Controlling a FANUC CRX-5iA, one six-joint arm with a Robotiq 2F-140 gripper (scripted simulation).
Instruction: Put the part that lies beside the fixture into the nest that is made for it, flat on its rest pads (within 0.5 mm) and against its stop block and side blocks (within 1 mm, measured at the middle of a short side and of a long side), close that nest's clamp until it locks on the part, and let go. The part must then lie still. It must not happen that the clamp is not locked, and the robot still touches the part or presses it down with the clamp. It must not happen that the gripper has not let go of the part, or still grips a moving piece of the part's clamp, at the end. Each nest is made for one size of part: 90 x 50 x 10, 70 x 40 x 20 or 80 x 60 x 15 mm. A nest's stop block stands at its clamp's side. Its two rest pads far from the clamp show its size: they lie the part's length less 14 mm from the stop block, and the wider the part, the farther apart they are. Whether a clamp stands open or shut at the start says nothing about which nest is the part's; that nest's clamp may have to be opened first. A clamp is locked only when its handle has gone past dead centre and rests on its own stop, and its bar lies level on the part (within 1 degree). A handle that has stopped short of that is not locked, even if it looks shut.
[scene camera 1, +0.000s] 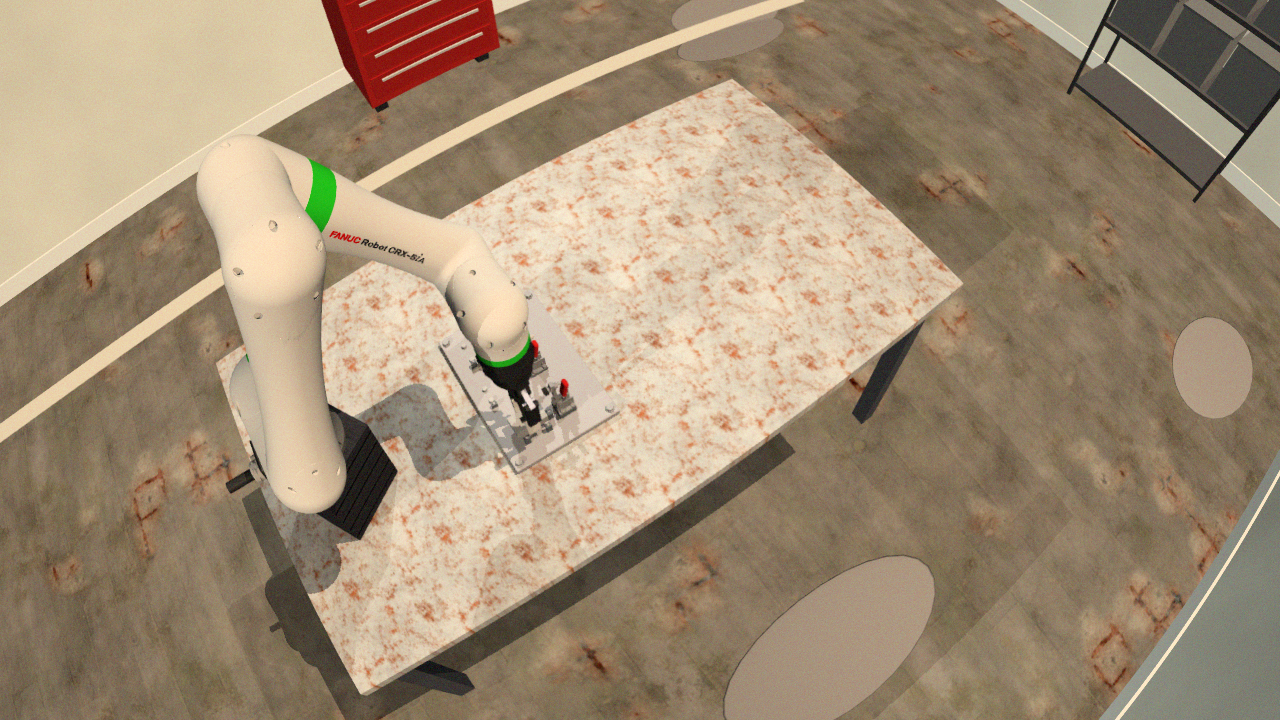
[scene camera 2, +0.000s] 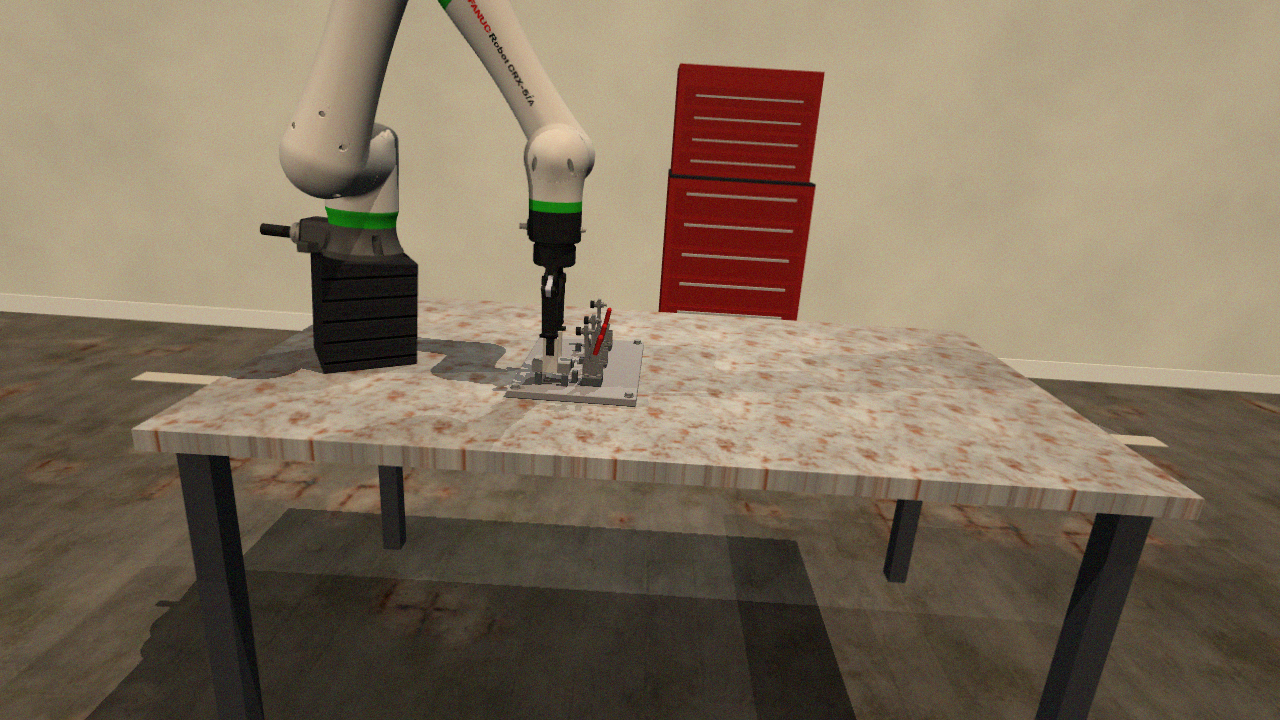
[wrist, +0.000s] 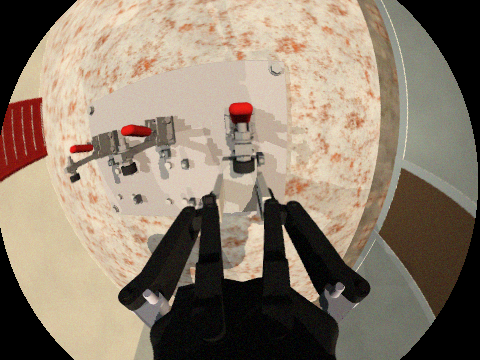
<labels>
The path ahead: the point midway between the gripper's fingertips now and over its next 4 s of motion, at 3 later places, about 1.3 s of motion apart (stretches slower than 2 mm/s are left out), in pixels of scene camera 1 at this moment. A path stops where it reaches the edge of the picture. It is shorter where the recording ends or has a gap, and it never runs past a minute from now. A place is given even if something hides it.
My gripper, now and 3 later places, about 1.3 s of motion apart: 528, 420; 530, 424; 531, 422; 526, 409
</labels>
